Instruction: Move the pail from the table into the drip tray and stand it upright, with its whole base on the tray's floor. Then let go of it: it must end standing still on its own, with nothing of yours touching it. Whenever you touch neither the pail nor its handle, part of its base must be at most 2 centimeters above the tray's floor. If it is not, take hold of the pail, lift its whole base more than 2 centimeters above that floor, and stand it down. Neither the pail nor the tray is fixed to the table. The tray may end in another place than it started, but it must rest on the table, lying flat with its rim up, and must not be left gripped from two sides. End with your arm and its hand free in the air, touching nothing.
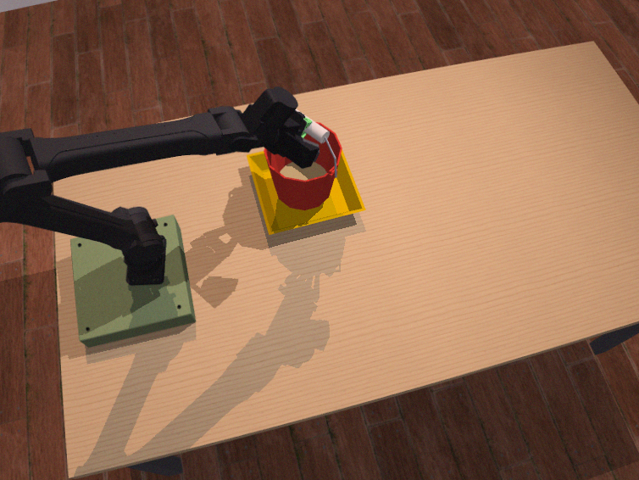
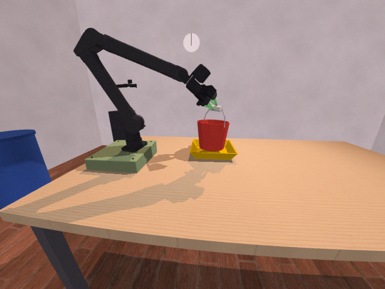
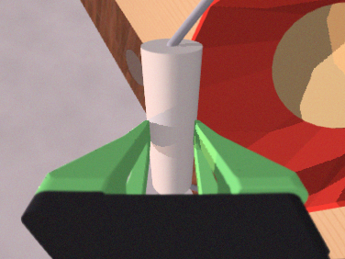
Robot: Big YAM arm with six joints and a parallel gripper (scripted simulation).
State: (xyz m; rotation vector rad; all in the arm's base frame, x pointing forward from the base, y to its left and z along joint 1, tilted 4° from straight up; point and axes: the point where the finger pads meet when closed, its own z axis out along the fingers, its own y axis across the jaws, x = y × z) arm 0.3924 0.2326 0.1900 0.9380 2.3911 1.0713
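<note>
Right now my hand is 100 mm above the red pail. Round my hand: yellow drip tray 260 mm below, 10 mm behind.
</note>
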